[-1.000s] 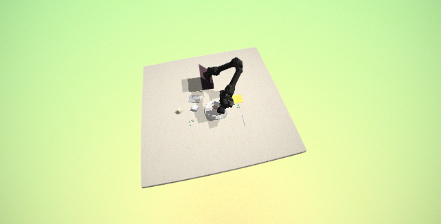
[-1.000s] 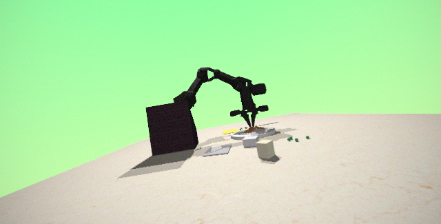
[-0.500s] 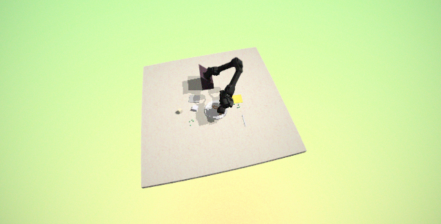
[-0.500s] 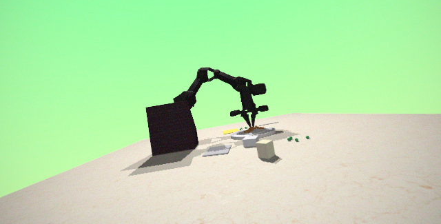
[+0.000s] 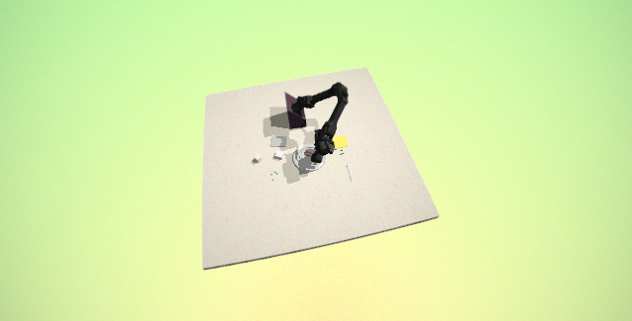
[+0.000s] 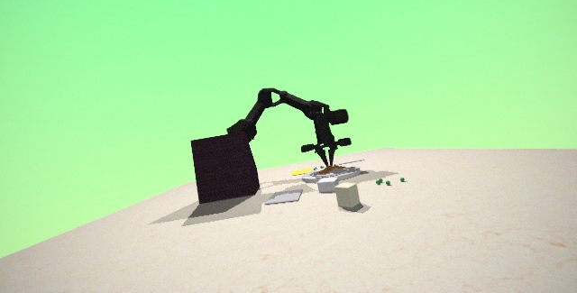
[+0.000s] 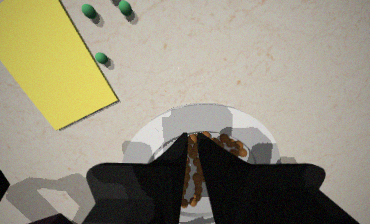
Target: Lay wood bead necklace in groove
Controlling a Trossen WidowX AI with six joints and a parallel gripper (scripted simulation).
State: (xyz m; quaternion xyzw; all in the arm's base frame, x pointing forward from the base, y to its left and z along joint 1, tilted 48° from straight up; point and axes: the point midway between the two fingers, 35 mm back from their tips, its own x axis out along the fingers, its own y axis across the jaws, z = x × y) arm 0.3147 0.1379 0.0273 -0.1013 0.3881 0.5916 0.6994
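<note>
Right now the round white bead board is 7 cm to the right of my gripper tip, 2 cm behind it and 1 cm below it. Round my gripper tip: thin white strip 16 cm to the left, 13 cm ahead, 1 cm below; then yellow card 12 cm to the left, 10 cm behind, 2 cm below; then grey flat plate 25 cm to the right, 17 cm behind, 2 cm below.
</note>
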